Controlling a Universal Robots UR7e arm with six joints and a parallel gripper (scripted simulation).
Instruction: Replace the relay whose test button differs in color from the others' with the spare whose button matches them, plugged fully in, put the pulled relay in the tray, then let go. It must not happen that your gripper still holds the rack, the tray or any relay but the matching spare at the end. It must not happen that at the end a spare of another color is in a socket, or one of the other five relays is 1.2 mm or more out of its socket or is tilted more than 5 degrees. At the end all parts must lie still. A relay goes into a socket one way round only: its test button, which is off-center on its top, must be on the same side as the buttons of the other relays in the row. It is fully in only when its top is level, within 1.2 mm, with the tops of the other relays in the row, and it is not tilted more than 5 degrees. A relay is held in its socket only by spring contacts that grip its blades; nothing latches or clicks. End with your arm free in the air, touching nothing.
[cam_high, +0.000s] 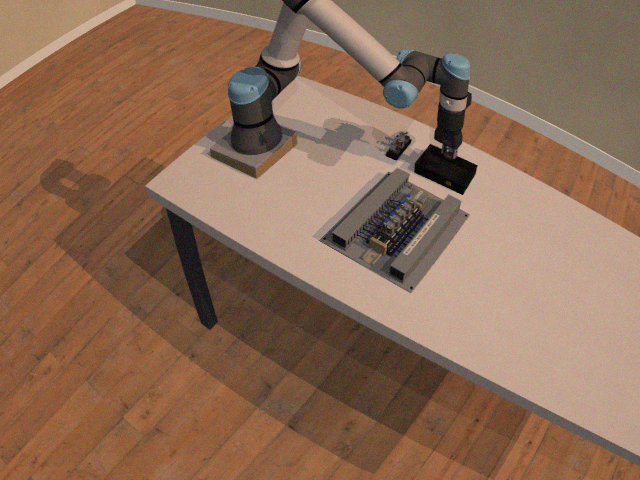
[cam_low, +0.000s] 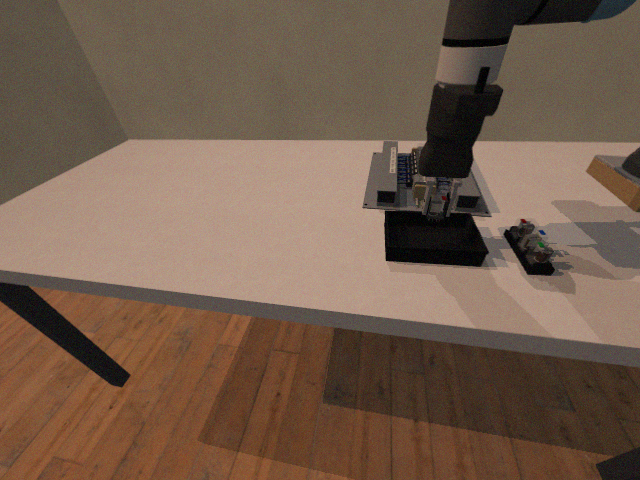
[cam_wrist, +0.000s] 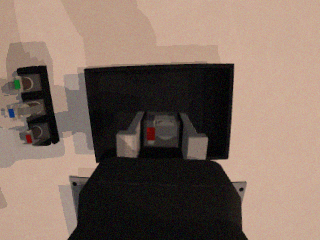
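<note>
Now: hand 70 mm above the black tray. Also, from my hand: black spare holder: 160 mm behind, 80 mm below, 40 mm to the left; then green-button relay: 160 mm behind, 70 mm to the left, 60 mm below.
</note>
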